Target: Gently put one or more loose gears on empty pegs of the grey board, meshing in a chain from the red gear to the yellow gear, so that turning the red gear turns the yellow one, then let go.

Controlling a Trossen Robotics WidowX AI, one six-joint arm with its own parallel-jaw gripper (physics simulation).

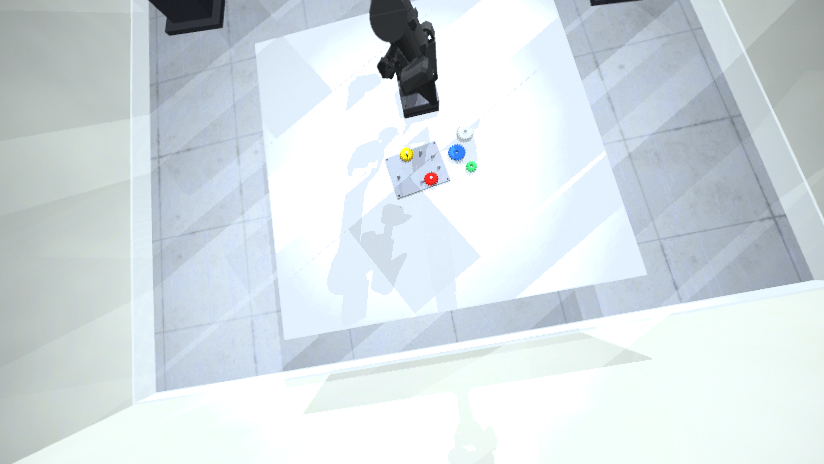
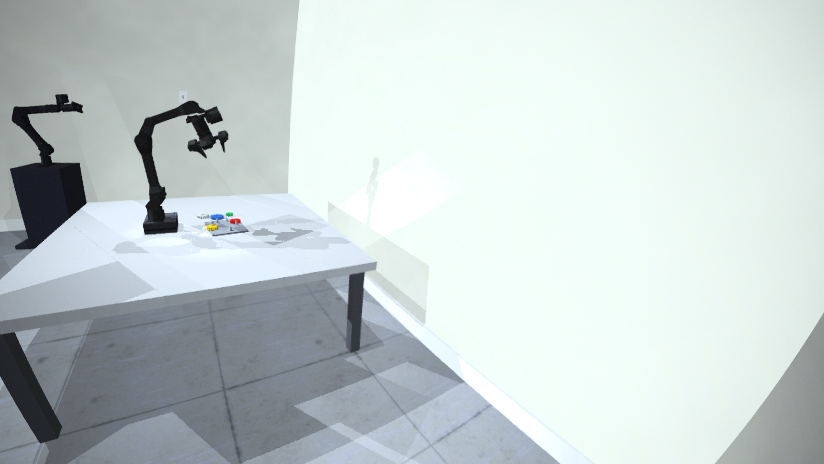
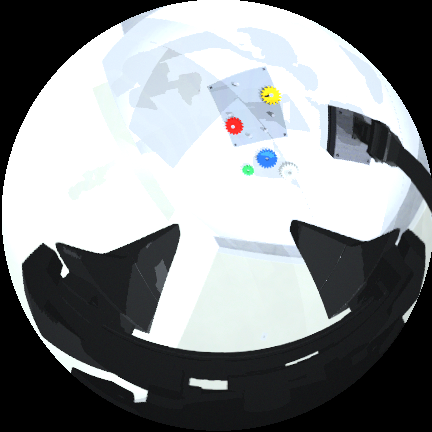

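Pixels of known places: gripper, fingertip midpoint: (image 1: 435, 92) (image 2: 215, 155) (image 3: 236, 227); arm's base at its link origin: (image 2: 156, 219) (image 3: 361, 131).
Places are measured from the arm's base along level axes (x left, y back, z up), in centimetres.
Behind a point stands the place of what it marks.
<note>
The grey board (image 1: 406, 187) @[z -4.8, x -3.9, y -38.5 cm] (image 2: 224, 232) @[z -4.8, x -9.1, y -31.4 cm] (image 3: 250, 95) @[z -4.8, x -3.0, y -30.7 cm] lies on the table. The red gear (image 1: 431, 178) @[z -2.7, x 5.8, y -36.4 cm] (image 2: 235, 221) (image 3: 233, 126) @[z -2.6, x 5.8, y -35.7 cm] and the yellow gear (image 1: 406, 154) @[z -3.0, x -3.1, y -26.0 cm] (image 2: 212, 227) @[z -3.3, x -5.4, y -25.8 cm] (image 3: 270, 95) @[z -2.5, x -3.0, y -25.5 cm] sit on it, apart from each other, with several empty pegs showing. Beside the board lie the loose blue gear (image 1: 456, 152) @[z -3.8, x 15.8, y -26.9 cm] (image 2: 216, 217) @[z -4.0, x 13.2, y -26.0 cm] (image 3: 266, 158) @[z -4.8, x 16.6, y -26.0 cm], the smaller green gear (image 1: 471, 166) @[z -4.8, x 21.2, y -31.7 cm] (image 2: 229, 214) @[z -4.4, x 19.7, y -32.3 cm] (image 3: 248, 170) @[z -5.4, x 21.7, y -32.0 cm] and the white gear (image 1: 464, 133) @[z -4.0, x 19.4, y -19.0 cm] (image 2: 202, 216) @[z -4.3, x 16.7, y -18.5 cm] (image 3: 288, 171) @[z -3.9, x 19.1, y -18.5 cm]. My gripper (image 2: 214, 154) @[z 29.6, x 7.3, y -27.7 cm] (image 3: 236, 227) @[z 29.6, x 7.3, y -27.7 cm] is open and empty, high above the table.
The arm's base (image 1: 419, 106) @[z -0.5, x 2.8, y -8.4 cm] (image 2: 160, 223) @[z -0.7, x -4.4, y -2.7 cm] (image 3: 345, 135) @[z 0.2, x 3.2, y -5.3 cm] stands on the white table (image 1: 518, 230) @[z -5.6, x 36.1, y -57.3 cm] (image 2: 322, 253) @[z -5.6, x -39.6, y -72.8 cm], close to the board and white gear. Another arm stands on a dark pedestal (image 2: 46, 190) behind the table. A pale wall (image 2: 576, 172) rises beyond the table. Shadows cross the board.
</note>
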